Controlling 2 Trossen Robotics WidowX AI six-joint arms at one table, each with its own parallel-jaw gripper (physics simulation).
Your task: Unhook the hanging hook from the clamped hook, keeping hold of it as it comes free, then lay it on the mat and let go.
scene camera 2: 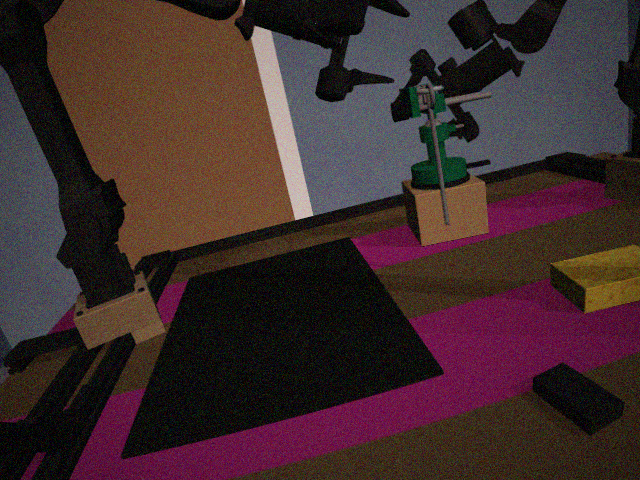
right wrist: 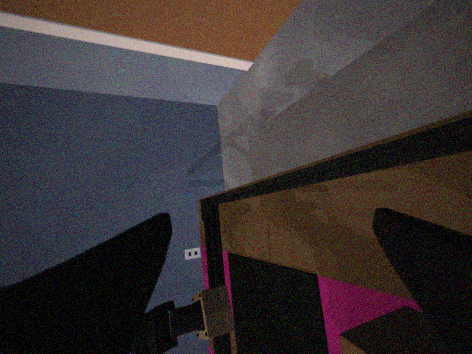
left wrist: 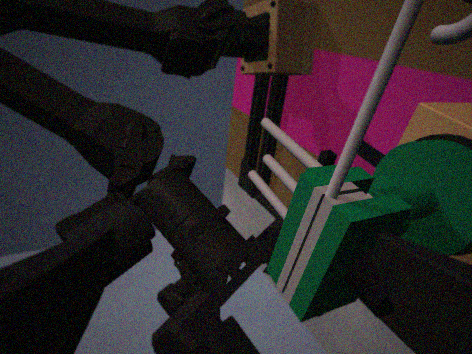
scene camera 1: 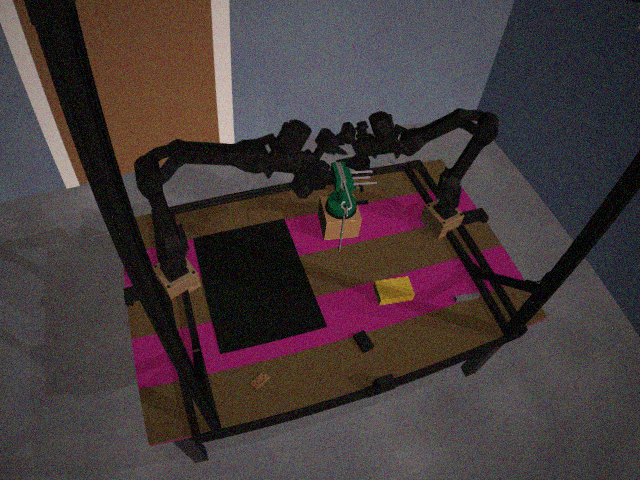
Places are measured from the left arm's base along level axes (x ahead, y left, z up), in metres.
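Pixels of known places: left gripper, fingertip midpoint: (scene camera 2: 400, 48) (left wrist: 247, 242) (scene camera 1: 338, 167); right gripper, fingertip midpoint: (scene camera 2: 408, 122) (right wrist: 270, 220) (left wrist: 302, 347); left arm's base, origin of the base link: (scene camera 2: 110, 292) (right wrist: 199, 315) (scene camera 1: 174, 269); right arm's base, origin of the base link: (left wrist: 257, 39) (scene camera 1: 445, 210).
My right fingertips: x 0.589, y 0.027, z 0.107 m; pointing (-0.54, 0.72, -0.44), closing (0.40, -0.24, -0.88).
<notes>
Ahead of a thing's pixels: the offset from my right fingertips to its top centre. "spot": to the spot under its first point. Level surfaces: height alone.
The clamped hook @(spot: 0.128 m back, 0.209 m right, 0.065 m up) (scene camera 1: 348, 193) (left wrist: 372, 97), a grey rod, is held in a green vise @(0.059 m back, 0.147 m right, 0.069 m up) (scene camera 1: 337, 205) (scene camera 2: 439, 172) (left wrist: 425, 180) on a wooden block. Its bent tip shows at the top right of the left wrist view. The hanging hook @(0.175 m back, 0.254 m right, 0.071 m up) (scene camera 1: 341, 232) (scene camera 2: 443, 196) dangles from it, in front of the block. The black mat @(0.168 m down) (scene camera 1: 258, 289) (scene camera 2: 284, 351) (right wrist: 277, 300) lies left of the vise. My left gripper (scene camera 2: 400, 47) is open and empty beside the vise's top, near the clamped hook. My right gripper (right wrist: 270, 220) is open and empty, behind the vise in scene camera 2.
A yellow block @(0.110 m back, 0.430 m right, 0.145 m down) (scene camera 1: 395, 290) (scene camera 2: 599, 281) and a small black block @(0.288 m back, 0.491 m right, 0.159 m down) (scene camera 1: 363, 341) (scene camera 2: 576, 397) lie right of the mat. A small orange piece @(0.572 m back, 0.411 m right, 0.165 m down) (scene camera 1: 261, 381) lies near the front edge. Grey bars @(spot: 0.040 m back, 0.186 m right, 0.039 m up) (scene camera 1: 364, 182) (left wrist: 292, 145) stick out from the vise. A dark frame surrounds the table.
</notes>
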